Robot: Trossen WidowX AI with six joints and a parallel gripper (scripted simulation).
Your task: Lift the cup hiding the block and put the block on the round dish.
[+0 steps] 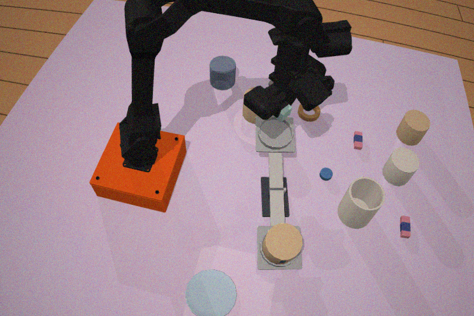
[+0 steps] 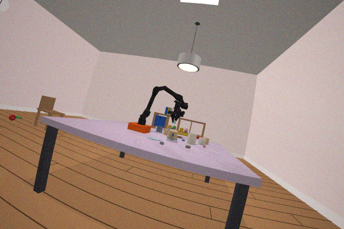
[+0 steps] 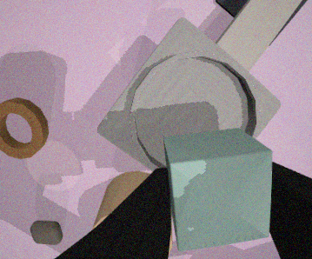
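Now: the pale blue round dish 37 cm to the right of my gripper tip, 15 cm below it and 6 cm behind it. Also, from my gripper tip: small blue disc 15 cm below, 13 cm ahead, 4 cm to the right; then grey balance 13 cm below, 12 cm to the right, 3 cm ahead; then grey cup 21 cm ahead, 12 cm to the right, 11 cm below.
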